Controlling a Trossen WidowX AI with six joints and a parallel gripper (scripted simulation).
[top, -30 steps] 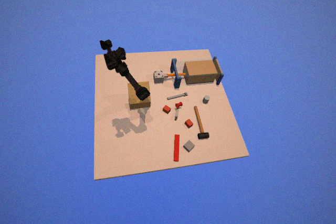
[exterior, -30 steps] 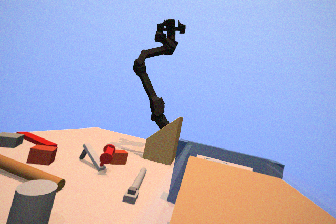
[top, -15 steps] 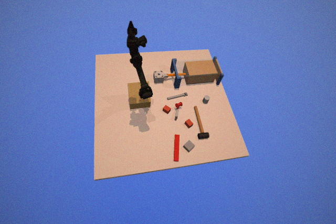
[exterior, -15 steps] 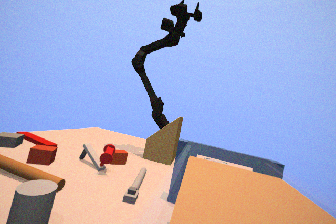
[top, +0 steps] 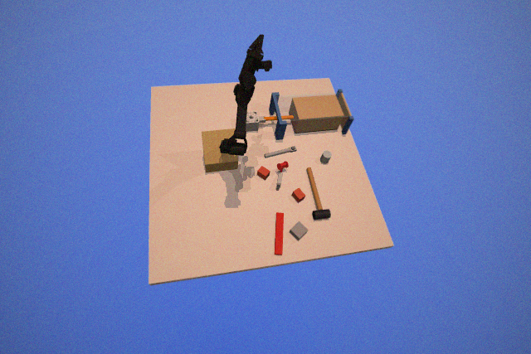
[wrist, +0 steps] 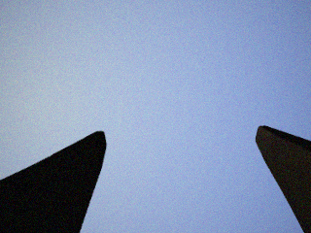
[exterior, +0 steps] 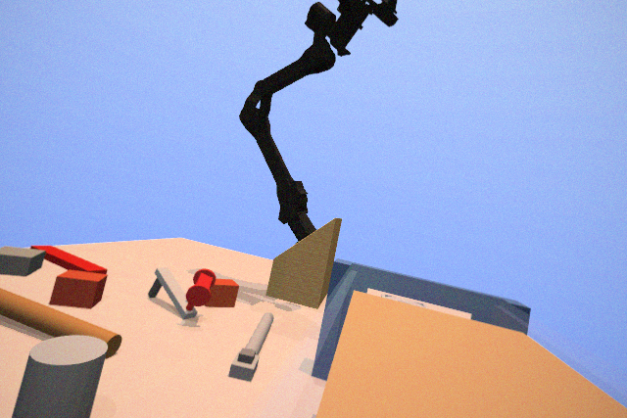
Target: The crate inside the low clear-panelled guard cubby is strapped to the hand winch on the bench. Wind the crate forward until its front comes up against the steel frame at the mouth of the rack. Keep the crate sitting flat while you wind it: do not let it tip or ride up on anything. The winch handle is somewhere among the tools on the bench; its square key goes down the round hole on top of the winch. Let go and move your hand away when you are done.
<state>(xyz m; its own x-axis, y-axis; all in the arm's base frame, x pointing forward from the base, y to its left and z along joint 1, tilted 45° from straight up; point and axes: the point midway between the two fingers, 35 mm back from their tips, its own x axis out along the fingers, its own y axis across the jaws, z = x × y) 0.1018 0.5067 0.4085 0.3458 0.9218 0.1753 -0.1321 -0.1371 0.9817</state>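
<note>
Now: the winch handle 16 cm ahead of my gripper tip, 24 cm to the right of it and 79 cm below it. From my gripper tip the other things lie so: grey winch (1 cm ahead, 15 cm to the left, 79 cm below); then blue steel frame (19 cm ahead, 17 cm to the left, 72 cm below); then red knob (17 cm ahead, 20 cm to the right, 78 cm below).
</note>
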